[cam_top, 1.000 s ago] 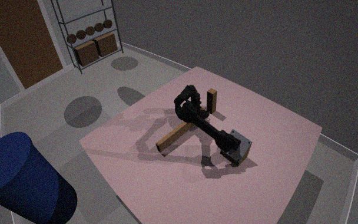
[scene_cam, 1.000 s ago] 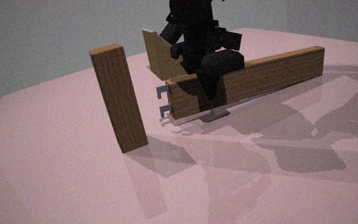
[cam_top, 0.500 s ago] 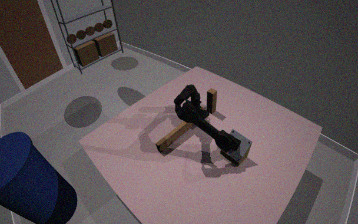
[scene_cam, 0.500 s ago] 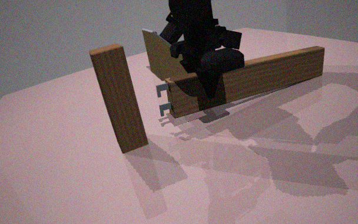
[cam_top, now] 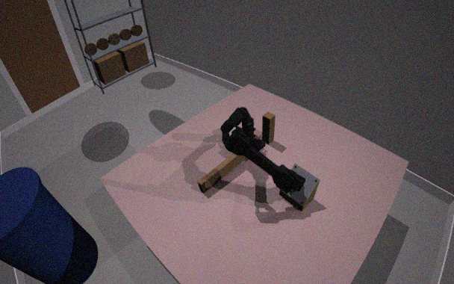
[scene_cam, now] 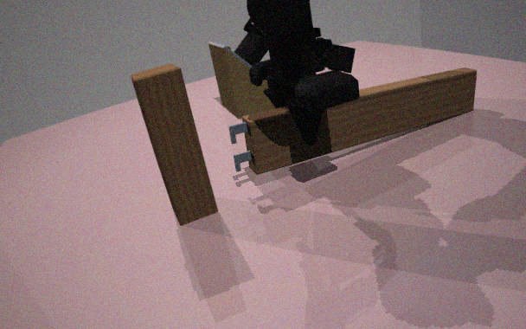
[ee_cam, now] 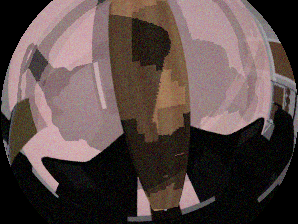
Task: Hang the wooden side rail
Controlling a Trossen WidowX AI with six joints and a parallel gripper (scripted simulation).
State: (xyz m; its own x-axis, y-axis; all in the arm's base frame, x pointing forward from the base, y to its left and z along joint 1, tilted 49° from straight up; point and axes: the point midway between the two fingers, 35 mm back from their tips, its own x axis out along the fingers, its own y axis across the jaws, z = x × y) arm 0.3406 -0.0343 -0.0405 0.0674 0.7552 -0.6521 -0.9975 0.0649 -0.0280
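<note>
Now: the headboard post 160 mm to the right of my gripper tip and 40 mm above it.
</note>
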